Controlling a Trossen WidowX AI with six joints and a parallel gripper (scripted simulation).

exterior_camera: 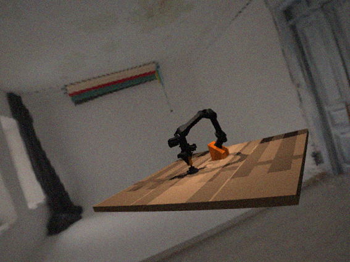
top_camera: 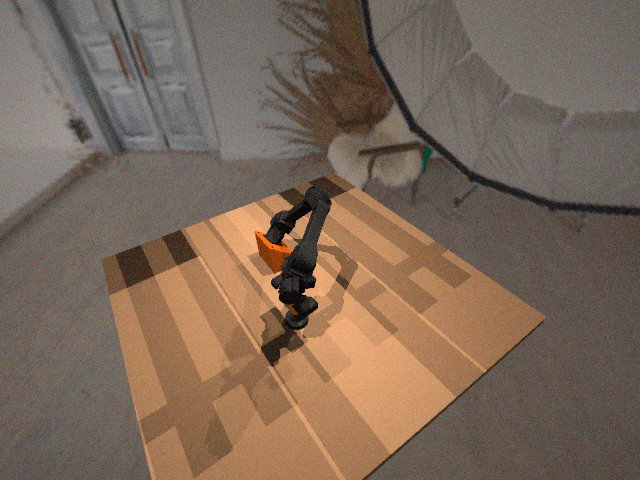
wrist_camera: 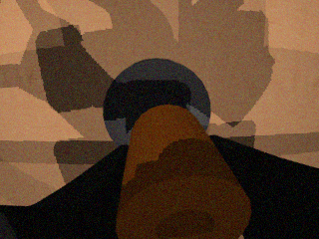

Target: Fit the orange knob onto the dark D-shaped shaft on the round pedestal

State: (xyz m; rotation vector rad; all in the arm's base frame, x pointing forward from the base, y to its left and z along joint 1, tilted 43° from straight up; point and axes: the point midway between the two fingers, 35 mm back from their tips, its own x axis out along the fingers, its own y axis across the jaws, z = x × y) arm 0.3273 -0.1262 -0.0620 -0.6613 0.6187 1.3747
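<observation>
Now: gripper tip 2 cm below the orange knob. Round my gripper tip: pedestal (4 cm below).
</observation>
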